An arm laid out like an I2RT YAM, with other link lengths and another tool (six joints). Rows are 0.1 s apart.
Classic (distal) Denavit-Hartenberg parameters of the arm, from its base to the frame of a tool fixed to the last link. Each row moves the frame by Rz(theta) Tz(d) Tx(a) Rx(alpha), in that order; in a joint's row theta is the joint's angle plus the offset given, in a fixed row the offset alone. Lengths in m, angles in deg.
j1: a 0.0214  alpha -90  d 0.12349  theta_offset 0
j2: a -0.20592  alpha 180  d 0  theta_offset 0
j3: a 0.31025  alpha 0  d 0  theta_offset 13.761
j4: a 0.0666  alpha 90  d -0.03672  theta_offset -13.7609
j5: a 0  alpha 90  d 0.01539  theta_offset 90
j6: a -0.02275  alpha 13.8  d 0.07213  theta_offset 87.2
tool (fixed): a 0  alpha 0  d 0.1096  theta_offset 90
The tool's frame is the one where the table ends.
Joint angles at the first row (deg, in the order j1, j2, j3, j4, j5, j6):
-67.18, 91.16, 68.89, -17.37, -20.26, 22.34
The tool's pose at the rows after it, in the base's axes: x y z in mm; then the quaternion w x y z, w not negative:
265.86 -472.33 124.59 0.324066 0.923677 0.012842 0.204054
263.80 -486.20 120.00 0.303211 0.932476 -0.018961 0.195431
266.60 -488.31 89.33 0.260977 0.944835 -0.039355 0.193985
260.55 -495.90 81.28 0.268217 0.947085 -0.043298 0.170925
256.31 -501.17 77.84 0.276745 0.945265 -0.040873 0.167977
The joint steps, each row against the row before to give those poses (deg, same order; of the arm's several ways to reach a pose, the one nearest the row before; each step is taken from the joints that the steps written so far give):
-0.53, 5.40, 6.07, -0.62, 0.14, 5.67
-0.23, 4.87, 6.06, -3.19, 1.44, 3.07
-0.02, 5.25, 2.82, -1.54, -0.73, 2.72
-0.02, 1.90, 1.23, -0.04, 2.64, -0.87
-0.57, 0.46, -0.44, 1.41, 0.15, -0.97

